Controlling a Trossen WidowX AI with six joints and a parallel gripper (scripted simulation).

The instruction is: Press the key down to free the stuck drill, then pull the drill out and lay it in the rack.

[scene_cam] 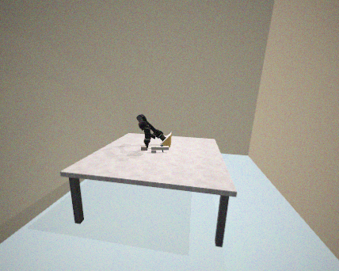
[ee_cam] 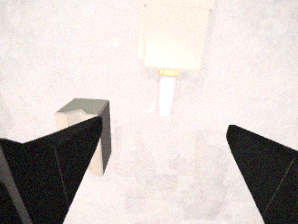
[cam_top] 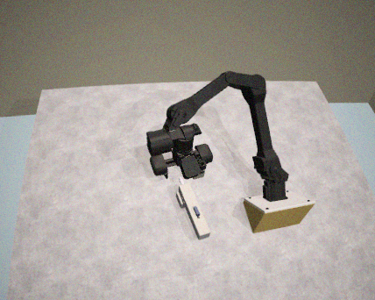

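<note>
Now: the drill 1 cm behind my gripper tip, 7 cm to the left of it and 2 cm below it. The rest, counted from my gripper tip: rack: 7 cm behind, 5 cm to the right, 5 cm below; blue key: 3 cm behind, 15 cm to the left, 1 cm below; holder block: 2 cm behind, 12 cm to the left, 2 cm below.
</note>
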